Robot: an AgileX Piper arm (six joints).
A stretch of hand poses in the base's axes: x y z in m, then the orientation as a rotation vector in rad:
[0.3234, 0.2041, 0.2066, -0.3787, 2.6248, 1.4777]
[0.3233, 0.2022, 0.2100, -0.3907, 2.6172, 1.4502]
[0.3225, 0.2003, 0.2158, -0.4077, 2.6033, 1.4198]
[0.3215, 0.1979, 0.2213, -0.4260, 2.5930, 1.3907]
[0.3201, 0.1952, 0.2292, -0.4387, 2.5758, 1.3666]
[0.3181, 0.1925, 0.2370, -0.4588, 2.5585, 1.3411]
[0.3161, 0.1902, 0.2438, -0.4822, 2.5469, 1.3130]
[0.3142, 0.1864, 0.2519, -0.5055, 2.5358, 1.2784]
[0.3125, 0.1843, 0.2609, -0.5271, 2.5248, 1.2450]
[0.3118, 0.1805, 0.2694, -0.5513, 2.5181, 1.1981]
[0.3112, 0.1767, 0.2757, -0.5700, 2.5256, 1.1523]
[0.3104, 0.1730, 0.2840, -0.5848, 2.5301, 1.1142]
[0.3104, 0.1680, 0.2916, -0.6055, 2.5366, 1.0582]
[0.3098, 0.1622, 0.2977, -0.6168, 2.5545, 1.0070]
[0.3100, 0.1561, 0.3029, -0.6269, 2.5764, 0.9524]
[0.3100, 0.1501, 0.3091, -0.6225, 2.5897, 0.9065]
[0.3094, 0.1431, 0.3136, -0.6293, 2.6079, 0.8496]
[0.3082, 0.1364, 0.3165, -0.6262, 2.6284, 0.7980]
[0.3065, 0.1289, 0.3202, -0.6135, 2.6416, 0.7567]
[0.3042, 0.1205, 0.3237, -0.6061, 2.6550, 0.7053]
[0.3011, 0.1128, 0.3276, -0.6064, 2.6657, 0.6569]
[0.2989, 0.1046, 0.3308, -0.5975, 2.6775, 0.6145]
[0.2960, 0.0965, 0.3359, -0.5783, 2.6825, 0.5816]
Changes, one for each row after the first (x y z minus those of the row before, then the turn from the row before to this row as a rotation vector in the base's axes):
[-0.0001, -0.0019, 0.0034, -0.0115, -0.0217, -0.0021]
[-0.0008, -0.0019, 0.0058, -0.0108, -0.0289, -0.0015]
[-0.0010, -0.0024, 0.0055, -0.0120, -0.0256, 0.0011]
[-0.0014, -0.0027, 0.0079, -0.0062, -0.0274, -0.0030]
[-0.0020, -0.0027, 0.0078, -0.0077, -0.0294, 0.0016]
[-0.0020, -0.0023, 0.0068, -0.0120, -0.0267, 0.0049]
[-0.0019, -0.0038, 0.0081, -0.0159, -0.0291, 0.0036]
[-0.0017, -0.0021, 0.0090, -0.0154, -0.0280, 0.0031]
[-0.0007, -0.0038, 0.0085, -0.0252, -0.0309, 0.0026]
[-0.0006, -0.0038, 0.0063, -0.0306, -0.0176, 0.0024]
[-0.0008, -0.0037, 0.0083, -0.0248, -0.0155, 0.0014]
[0.0000, -0.0050, 0.0076, -0.0367, -0.0220, 0.0017]
[-0.0006, -0.0058, 0.0061, -0.0378, -0.0086, -0.0015]
[0.0002, -0.0061, 0.0052, -0.0414, -0.0057, -0.0022]
[0.0000, -0.0060, 0.0062, -0.0309, -0.0077, -0.0112]
[-0.0006, -0.0070, 0.0045, -0.0412, -0.0077, -0.0048]
[-0.0012, -0.0067, 0.0029, -0.0376, -0.0023, -0.0102]
[-0.0017, -0.0075, 0.0037, -0.0274, -0.0039, -0.0154]
[-0.0023, -0.0084, 0.0035, -0.0346, -0.0068, -0.0132]
[-0.0031, -0.0077, 0.0039, -0.0332, -0.0073, -0.0073]
[-0.0022, -0.0082, 0.0032, -0.0287, -0.0038, -0.0125]
[-0.0029, -0.0081, 0.0051, -0.0191, -0.0066, -0.0184]

